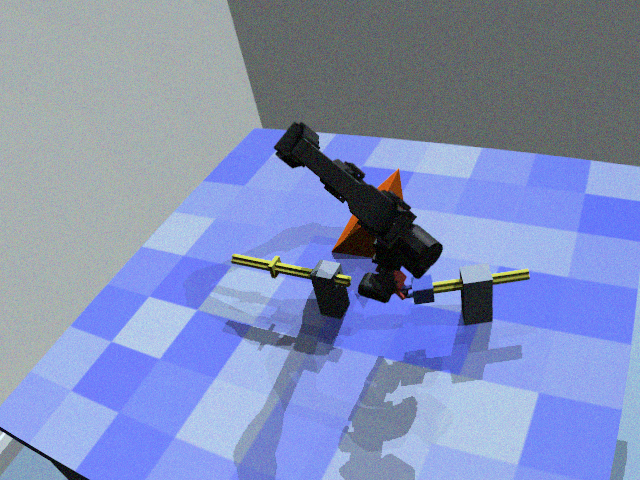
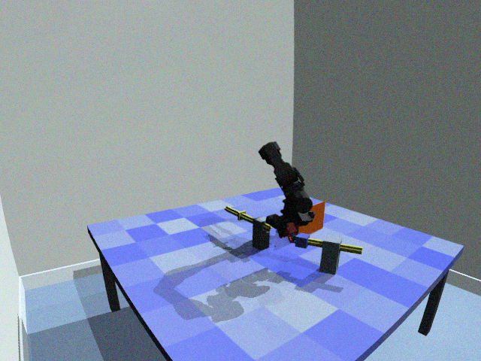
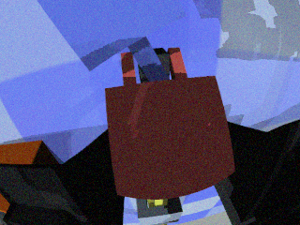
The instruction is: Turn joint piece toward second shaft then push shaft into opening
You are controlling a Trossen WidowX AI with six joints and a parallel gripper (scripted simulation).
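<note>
Now: gripper tip 3 cm below the red square joint piece and 2 cm to the right of it.
</note>
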